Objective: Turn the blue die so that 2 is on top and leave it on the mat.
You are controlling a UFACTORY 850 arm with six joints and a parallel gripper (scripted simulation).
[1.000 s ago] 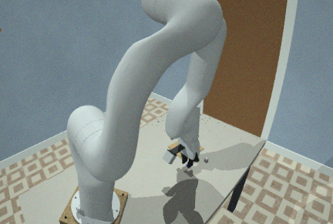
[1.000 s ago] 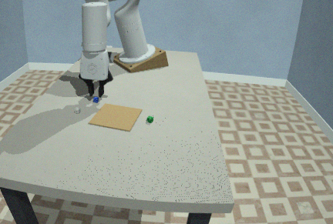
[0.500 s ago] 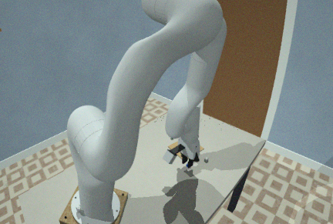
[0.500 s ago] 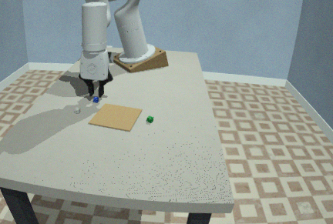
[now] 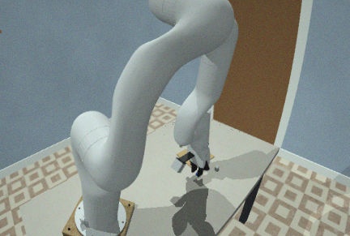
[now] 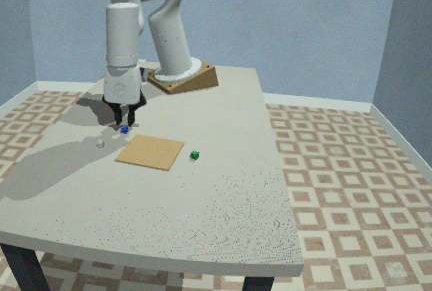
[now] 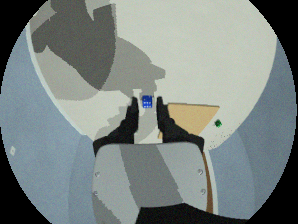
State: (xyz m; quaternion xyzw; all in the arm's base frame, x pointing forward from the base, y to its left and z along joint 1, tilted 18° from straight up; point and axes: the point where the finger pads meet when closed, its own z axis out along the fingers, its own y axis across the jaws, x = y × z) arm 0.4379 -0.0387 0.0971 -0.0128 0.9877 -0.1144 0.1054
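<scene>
Now: hand 3 cm above the blue die and 1 cm short of it. The rest, counted from my hand: white die 10 cm ahead, 4 cm to the right, 3 cm below; green die 22 cm to the left, 10 cm ahead, 3 cm below; tan mat 10 cm to the left, 9 cm ahead, 4 cm below.
</scene>
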